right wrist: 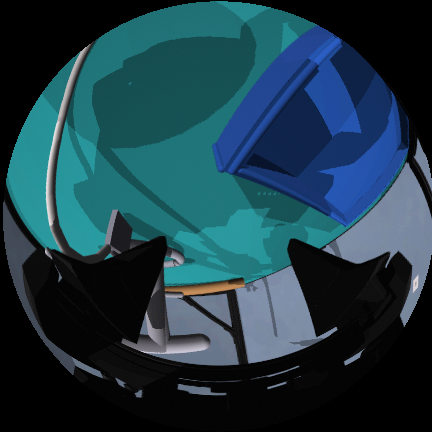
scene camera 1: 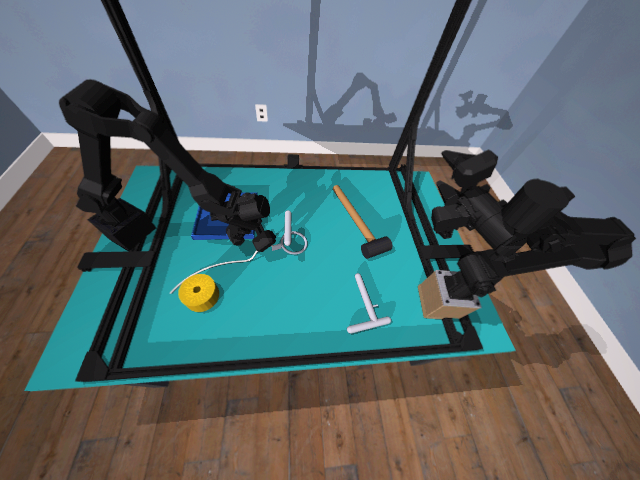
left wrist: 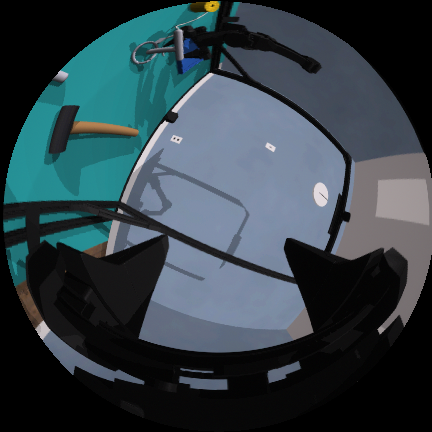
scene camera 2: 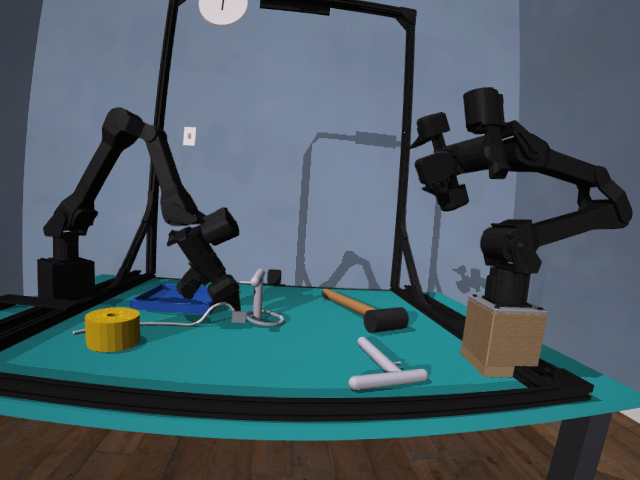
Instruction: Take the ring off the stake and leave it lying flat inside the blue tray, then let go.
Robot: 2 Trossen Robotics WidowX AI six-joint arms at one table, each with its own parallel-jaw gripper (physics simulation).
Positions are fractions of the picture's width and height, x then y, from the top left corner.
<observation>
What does the hammer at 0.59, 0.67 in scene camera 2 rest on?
The table.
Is my left gripper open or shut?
Open.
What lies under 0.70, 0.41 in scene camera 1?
My left gripper.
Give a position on a yellow spool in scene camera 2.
0.17, 0.69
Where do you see a blue tray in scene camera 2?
0.26, 0.62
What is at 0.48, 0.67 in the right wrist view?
A hammer.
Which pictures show the hammer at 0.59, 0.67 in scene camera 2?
The right wrist view, scene camera 1, the left wrist view and scene camera 2: all of them.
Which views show my right gripper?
The right wrist view, scene camera 1, the left wrist view and scene camera 2: all of them.
</observation>
